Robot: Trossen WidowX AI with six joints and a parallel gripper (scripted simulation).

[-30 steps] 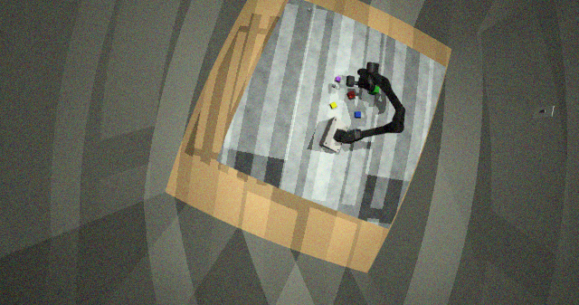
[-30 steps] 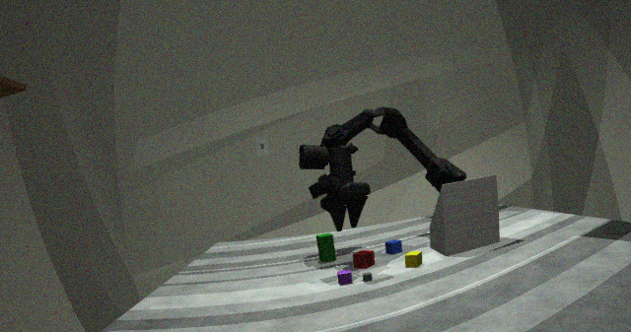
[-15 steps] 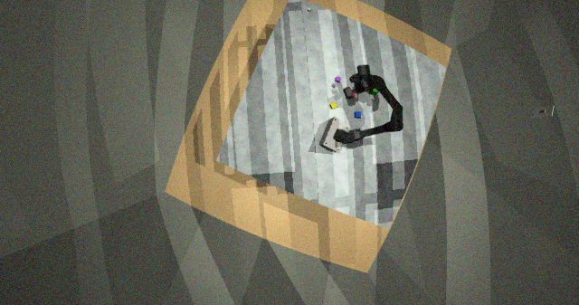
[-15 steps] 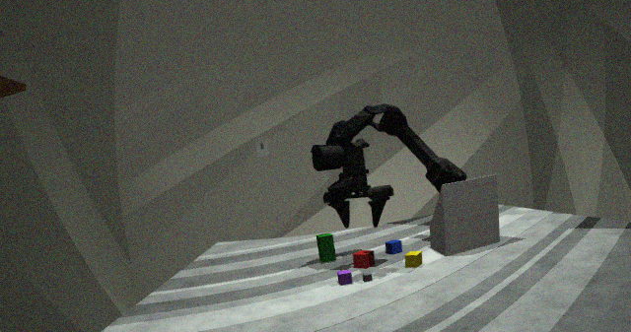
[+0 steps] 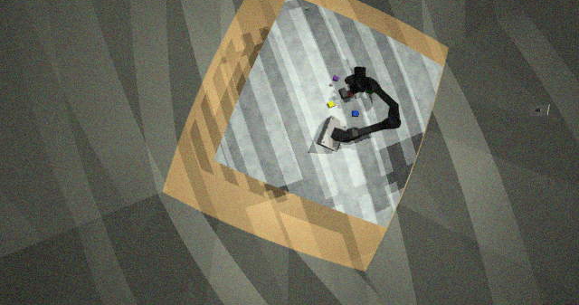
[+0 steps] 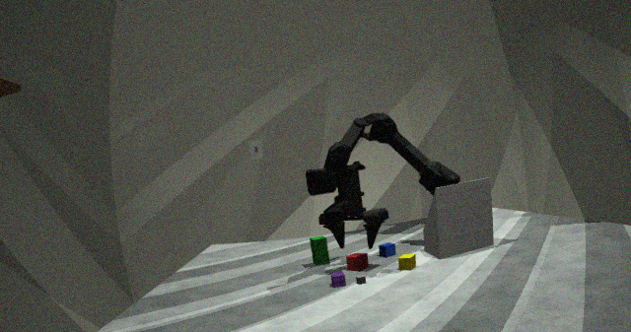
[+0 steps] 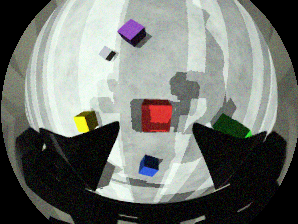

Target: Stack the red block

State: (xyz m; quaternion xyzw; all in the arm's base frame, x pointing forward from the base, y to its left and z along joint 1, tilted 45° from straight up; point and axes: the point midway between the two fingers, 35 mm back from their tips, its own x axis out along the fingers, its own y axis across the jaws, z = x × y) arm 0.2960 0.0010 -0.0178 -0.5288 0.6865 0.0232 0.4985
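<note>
Right now the red block is 40 mm below my gripper tip. Also, from my gripper tip: blue cube (100 mm behind, 100 mm to the right, 40 mm below); then purple cube (60 mm ahead, 120 mm to the left, 40 mm below); then small dark cube (130 mm to the left, 50 mm below).
</note>
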